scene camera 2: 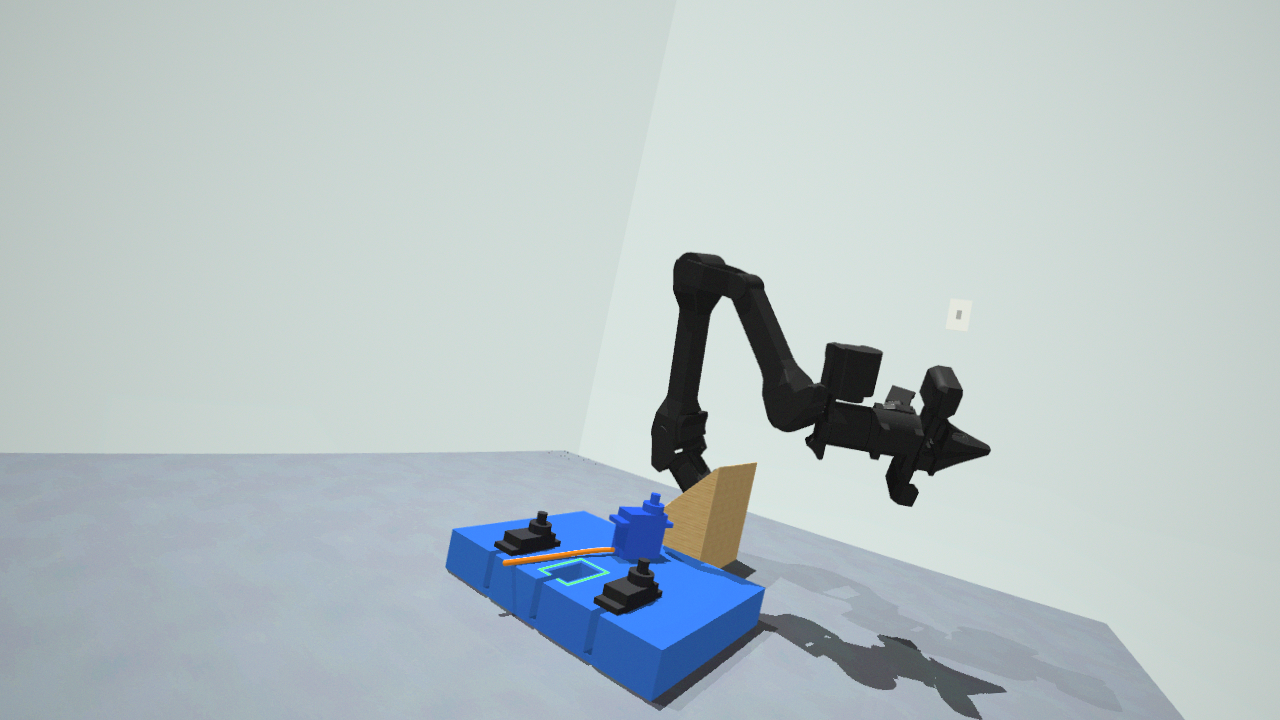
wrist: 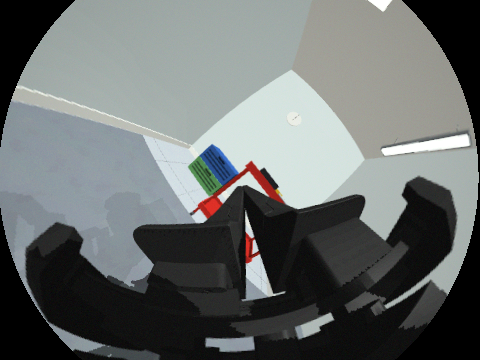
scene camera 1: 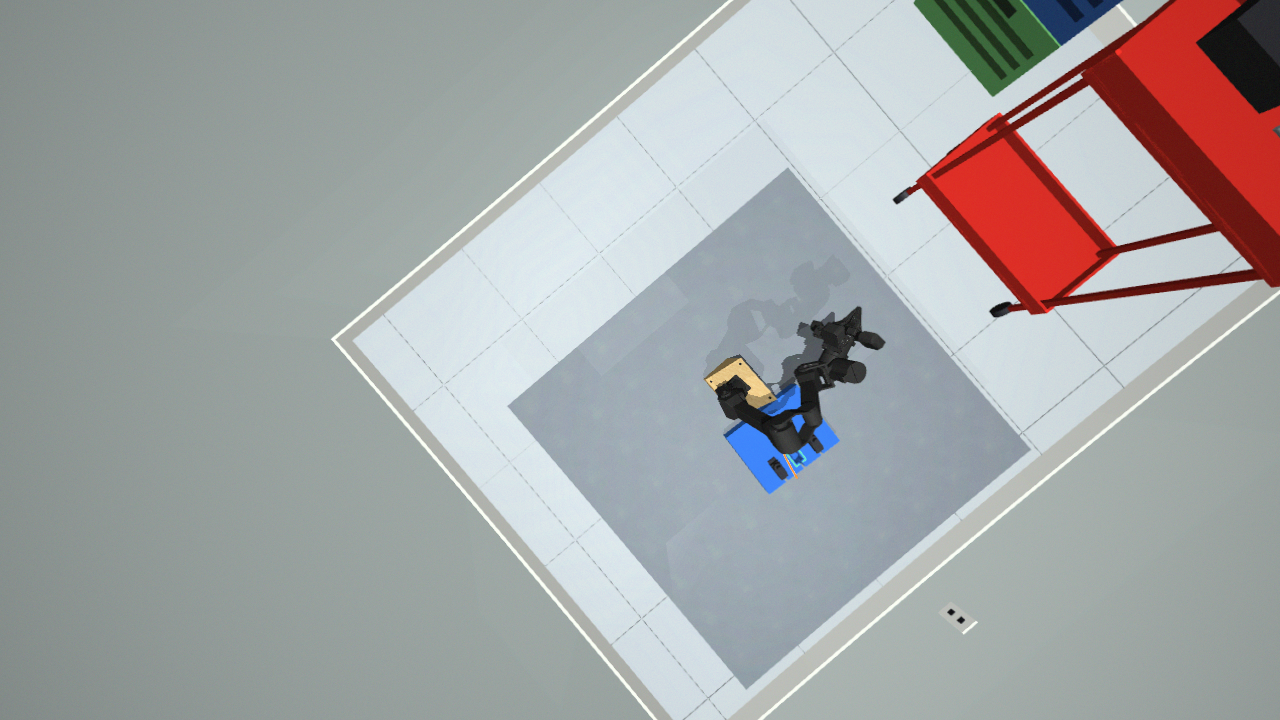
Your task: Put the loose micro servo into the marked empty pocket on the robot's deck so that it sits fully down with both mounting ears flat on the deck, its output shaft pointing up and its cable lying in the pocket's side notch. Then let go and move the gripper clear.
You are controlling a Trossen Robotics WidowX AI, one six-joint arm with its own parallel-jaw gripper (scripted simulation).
Note:
The gripper is shut, with nothing in its grasp. Also in view: a blue micro servo.
The gripper also shows in the wrist view and in scene camera 1.

